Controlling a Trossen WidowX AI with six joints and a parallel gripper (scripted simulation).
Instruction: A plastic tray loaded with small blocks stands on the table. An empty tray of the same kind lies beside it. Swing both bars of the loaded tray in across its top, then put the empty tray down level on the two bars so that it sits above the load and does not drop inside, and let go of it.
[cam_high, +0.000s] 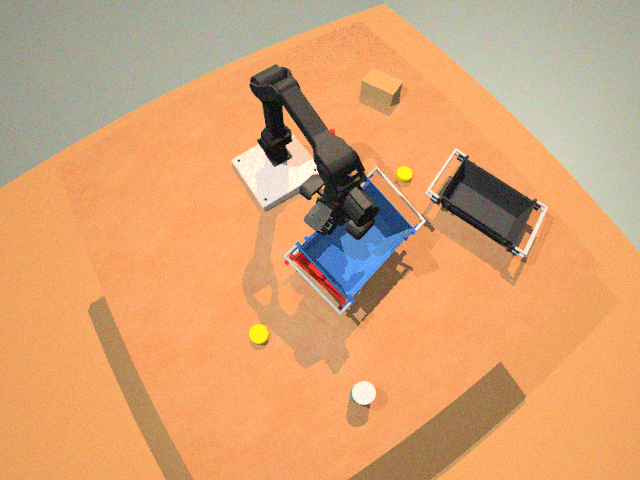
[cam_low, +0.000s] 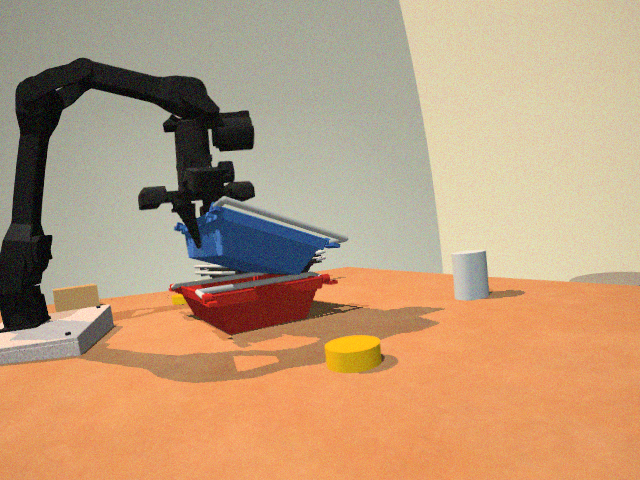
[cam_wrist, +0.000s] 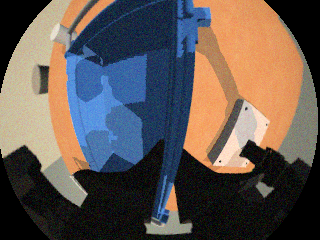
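Now: the blue tray 70 mm ahead of my gripper tip, 20 mm to the left of it and 10 mm above it. From my gripper tip the other things lie so: tan box (390 mm behind, 450 mm to the left, 90 mm below); then red cube (320 mm behind, 200 mm to the left, 120 mm below).
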